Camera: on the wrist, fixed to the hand. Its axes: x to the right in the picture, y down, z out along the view.
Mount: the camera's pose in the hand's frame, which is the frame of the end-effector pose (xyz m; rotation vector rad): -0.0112 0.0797 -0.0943 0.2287 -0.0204 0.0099
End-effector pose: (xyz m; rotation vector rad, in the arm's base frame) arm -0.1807 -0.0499 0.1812 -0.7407 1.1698 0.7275
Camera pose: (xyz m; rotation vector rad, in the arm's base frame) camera -0.2983 -0.0836 0.1609 -0.5353 1.2154 0.5960
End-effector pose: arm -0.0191 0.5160 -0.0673 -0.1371 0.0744 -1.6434
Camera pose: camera 0.0478 0.5177 -0.1716 0.0213 -0.1281 -1.6280
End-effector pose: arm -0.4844 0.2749 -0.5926 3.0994 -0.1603 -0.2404
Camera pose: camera -0.4888 0.1988 -0.4948 -2.9263 0.1923 0.2392
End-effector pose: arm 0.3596 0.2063 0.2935 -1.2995 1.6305 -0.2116
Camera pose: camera 0.2356 0.2084 0.2936 -1.1156 1.5460 -0.3667
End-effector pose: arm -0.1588 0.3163 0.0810 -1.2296 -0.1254 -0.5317
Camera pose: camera -0.1505 0.2515 -0.0244 -1.0122 -0.1921 -0.4823
